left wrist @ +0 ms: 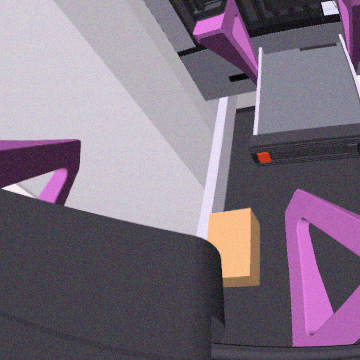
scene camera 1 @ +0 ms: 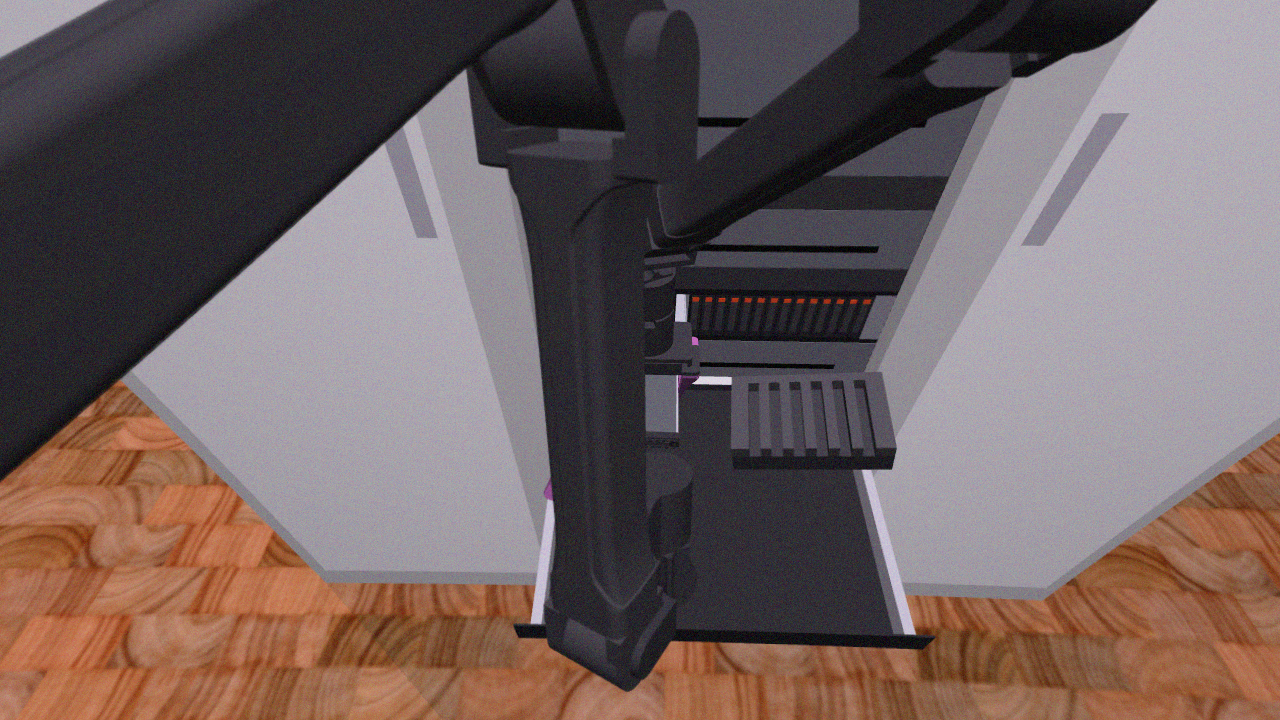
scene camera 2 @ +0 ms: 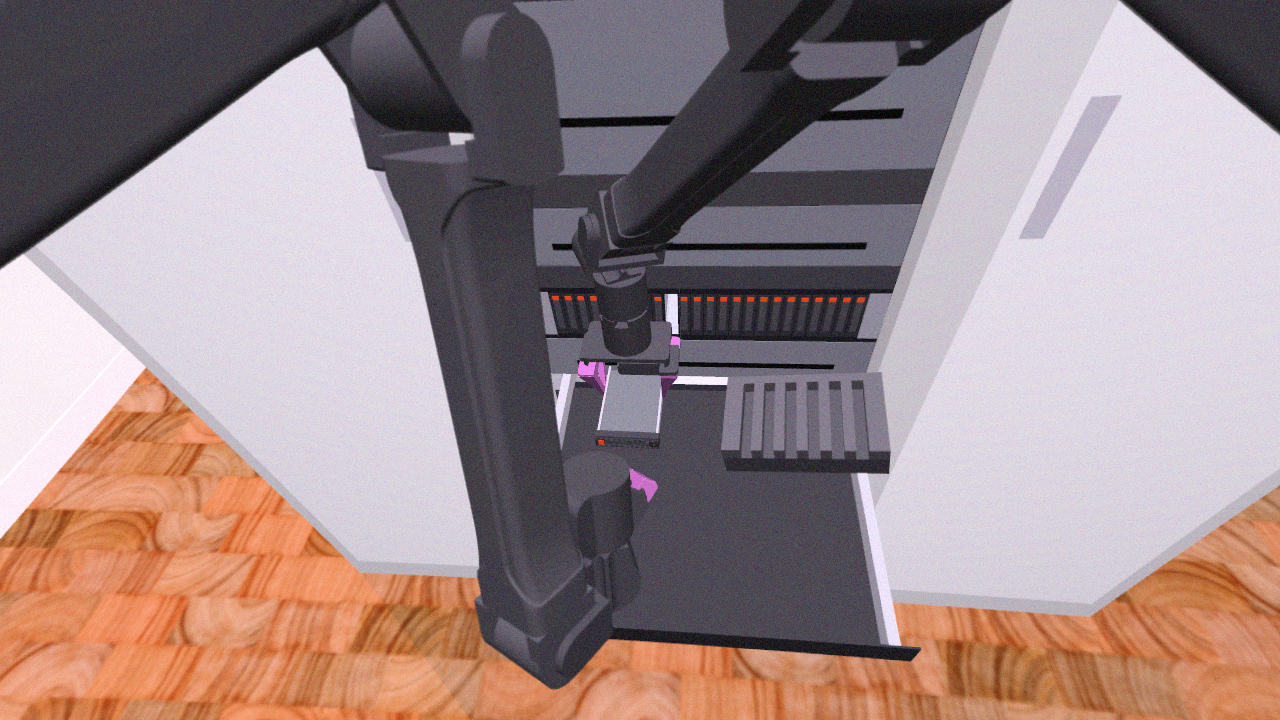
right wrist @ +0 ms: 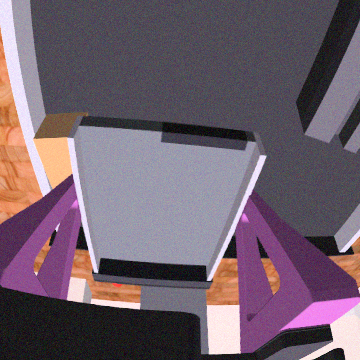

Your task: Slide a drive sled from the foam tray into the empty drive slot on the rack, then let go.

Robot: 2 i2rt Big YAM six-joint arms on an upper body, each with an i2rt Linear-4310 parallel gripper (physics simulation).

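Frame: origin at the left arm's base, x right, y back, z down, level; metres.
Where they show: left gripper, fingertip midpoint: [left wrist: 188, 177] [scene camera 2: 575, 450]; right gripper, fingertip midpoint: [left wrist: 306, 75] [scene camera 1: 649, 393] [scene camera 2: 634, 393] [right wrist: 161, 185].
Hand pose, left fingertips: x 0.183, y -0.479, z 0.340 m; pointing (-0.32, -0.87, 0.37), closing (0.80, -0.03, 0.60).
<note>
Each offset is from my left fingertips to the centre of the thing. "spot": to the spot under its first point.
A grey drive sled {dz +0.055, dx +0.050, dy -0.105 m} [scene camera 1: 662, 407] [scene camera 2: 631, 407] [left wrist: 307, 97] [right wrist: 165, 210] is held flat above the drawer floor. Its dark front with an orange latch faces away from the rack. My right gripper [scene camera 2: 631, 383] [left wrist: 306, 75] [right wrist: 161, 185] is shut on the sled's two long sides. My left gripper [left wrist: 188, 177] is open and empty, in front of the sled; my left arm mostly hides it in both scene views. The slotted foam tray {dz +0.157, dx +0.282, dy -0.160 m} [scene camera 1: 812, 459] [scene camera 2: 805, 464] is to the right. The rack {spot: dz -0.035, dx +0.253, dy -0.248 m} [scene camera 1: 805, 280] [scene camera 2: 760, 278] behind has a row of orange-latched drives, with a pale upright strip {spot: dz +0.071, dx +0.097, dy -0.304 m} [scene camera 1: 681, 307] [scene camera 2: 673, 308] among them.
The pulled-out dark drawer {spot: dz +0.205, dx +0.226, dy +0.012 m} [scene camera 1: 778, 546] [scene camera 2: 760, 555] has pale side rails. An orange block {dz +0.185, dx -0.044, dy -0.034 m} [left wrist: 230, 245] [right wrist: 54, 157] lies by its left rail. White cabinet panels [scene camera 1: 358, 358] [scene camera 2: 993, 447] stand at both sides. My left arm crosses the drawer's left part.
</note>
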